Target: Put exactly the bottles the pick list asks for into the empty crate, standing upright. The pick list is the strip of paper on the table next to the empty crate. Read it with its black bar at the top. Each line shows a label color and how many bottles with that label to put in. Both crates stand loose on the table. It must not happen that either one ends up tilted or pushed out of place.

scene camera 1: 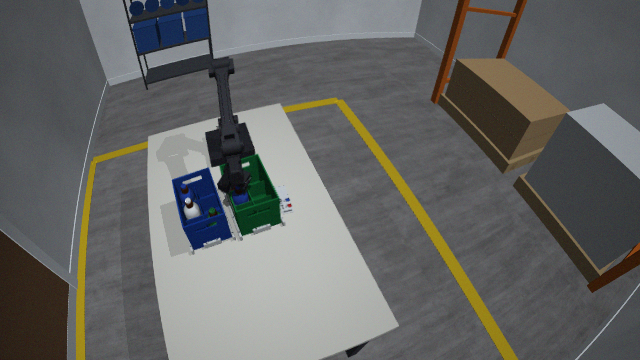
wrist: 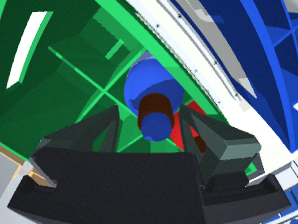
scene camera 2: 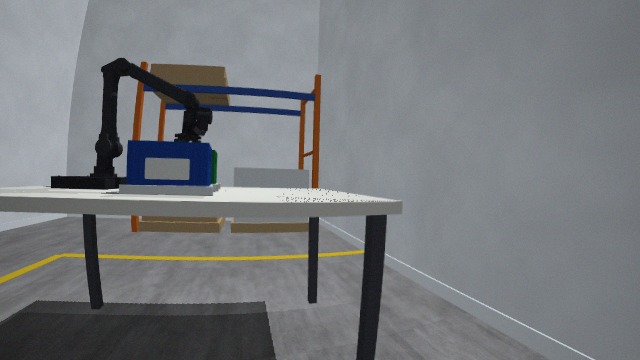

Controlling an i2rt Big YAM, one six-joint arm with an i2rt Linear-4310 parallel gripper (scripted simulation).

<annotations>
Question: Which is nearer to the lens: the blue crate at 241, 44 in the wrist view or the green crate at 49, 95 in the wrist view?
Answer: The blue crate.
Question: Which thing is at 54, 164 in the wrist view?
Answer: My gripper.
</annotations>
